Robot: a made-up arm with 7 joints. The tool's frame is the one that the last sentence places.
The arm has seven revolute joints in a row. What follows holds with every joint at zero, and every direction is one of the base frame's. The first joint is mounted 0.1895 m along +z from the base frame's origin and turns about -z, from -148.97 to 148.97 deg. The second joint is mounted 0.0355 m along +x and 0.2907 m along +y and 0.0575 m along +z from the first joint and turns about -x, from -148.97 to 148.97 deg. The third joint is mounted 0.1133 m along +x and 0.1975 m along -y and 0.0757 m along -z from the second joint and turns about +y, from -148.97 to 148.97 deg. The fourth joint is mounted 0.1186 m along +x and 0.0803 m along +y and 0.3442 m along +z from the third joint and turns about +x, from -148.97 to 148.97 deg. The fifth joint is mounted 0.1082 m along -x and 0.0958 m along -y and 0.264 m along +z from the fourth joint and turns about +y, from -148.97 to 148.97 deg. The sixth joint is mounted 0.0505 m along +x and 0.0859 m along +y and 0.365 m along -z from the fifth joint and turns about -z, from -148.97 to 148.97 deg. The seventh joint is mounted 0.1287 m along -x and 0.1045 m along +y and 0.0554 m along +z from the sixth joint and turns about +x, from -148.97 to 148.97 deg. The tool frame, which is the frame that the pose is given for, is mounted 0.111 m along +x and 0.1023 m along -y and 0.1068 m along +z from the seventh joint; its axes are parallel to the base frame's.
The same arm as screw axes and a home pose.
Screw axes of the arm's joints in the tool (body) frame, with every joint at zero. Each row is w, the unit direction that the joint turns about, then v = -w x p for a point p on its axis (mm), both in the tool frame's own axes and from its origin. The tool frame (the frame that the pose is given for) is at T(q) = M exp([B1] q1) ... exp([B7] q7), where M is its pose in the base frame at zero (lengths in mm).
B1 = (0, 0, -1, 165.8, -192.0, 0.0)
B2 = (-1, 0, 0, 0.0, 329.7, 124.9)
B3 = (0, 1, 0, 405.4, 0.0, -43.2)
B4 = (1, 0, 0, 0.0, -61.2, -7.7)
B5 = (0, 1, 0, -202.8, 0.0, -32.8)
B6 = (0, 0, -1, 2.2, 17.7, 0.0)
B7 = (1, 0, 0, 0.0, -106.8, -102.3)
M: xyz 192.0 165.8 576.7 (mm) rpy 0.0000 0.0000 0.0000 (rad, as in URDF)
Joint limits (rad, base to tool): -2.6000..2.6000 -2.6000..2.6000 -2.6000..2.6000 -2.6000..2.6000 -2.6000..2.6000 -2.6000..2.6000 -2.6000..2.6000

